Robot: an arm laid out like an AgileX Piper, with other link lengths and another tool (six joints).
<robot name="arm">
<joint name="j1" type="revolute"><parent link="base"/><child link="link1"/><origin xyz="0.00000 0.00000 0.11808"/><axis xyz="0 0 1"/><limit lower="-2.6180" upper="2.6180"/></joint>
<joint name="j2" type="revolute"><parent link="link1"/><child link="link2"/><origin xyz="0.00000 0.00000 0.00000" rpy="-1.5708 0.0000 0.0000"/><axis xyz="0 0 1"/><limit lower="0.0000" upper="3.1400"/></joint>
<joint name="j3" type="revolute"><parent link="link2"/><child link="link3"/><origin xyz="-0.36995 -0.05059 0.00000"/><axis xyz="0 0 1"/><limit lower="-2.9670" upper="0.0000"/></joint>
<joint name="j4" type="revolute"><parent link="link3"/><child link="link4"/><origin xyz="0.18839 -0.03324 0.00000" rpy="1.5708 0.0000 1.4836"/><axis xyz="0 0 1"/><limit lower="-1.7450" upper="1.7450"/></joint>
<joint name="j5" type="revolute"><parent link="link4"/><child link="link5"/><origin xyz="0.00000 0.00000 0.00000" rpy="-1.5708 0.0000 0.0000"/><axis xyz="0 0 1"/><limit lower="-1.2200" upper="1.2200"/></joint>
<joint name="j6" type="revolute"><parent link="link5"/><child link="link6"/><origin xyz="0.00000 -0.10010 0.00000" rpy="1.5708 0.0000 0.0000"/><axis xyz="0 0 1"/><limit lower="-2.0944" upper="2.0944"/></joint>
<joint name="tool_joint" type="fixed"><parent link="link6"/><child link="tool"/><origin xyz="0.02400 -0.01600 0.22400" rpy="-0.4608 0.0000 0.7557"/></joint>
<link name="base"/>
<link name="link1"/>
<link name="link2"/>
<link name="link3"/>
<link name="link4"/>
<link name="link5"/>
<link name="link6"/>
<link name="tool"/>
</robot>
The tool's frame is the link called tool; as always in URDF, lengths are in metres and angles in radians.
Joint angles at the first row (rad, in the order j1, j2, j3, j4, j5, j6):
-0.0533 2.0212 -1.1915 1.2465 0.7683 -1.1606
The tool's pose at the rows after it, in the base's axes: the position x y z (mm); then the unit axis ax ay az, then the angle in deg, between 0 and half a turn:
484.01, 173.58, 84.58, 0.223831, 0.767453, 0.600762, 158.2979
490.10, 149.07, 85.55, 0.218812, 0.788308, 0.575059, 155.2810
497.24, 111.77, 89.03, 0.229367, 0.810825, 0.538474, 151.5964
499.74, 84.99, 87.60, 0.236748, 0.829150, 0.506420, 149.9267
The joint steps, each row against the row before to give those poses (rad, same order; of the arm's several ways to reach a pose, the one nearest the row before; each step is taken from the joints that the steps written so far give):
0.0000 -0.0040 0.0000 0.0240 -0.0158 -0.0290
-0.0107 -0.0277 -0.0082 -0.0724 -0.0547 0.0352
-0.0211 -0.0341 -0.0208 -0.1289 -0.0619 0.1068
-0.0101 -0.0120 -0.0274 -0.1353 -0.0302 0.1133

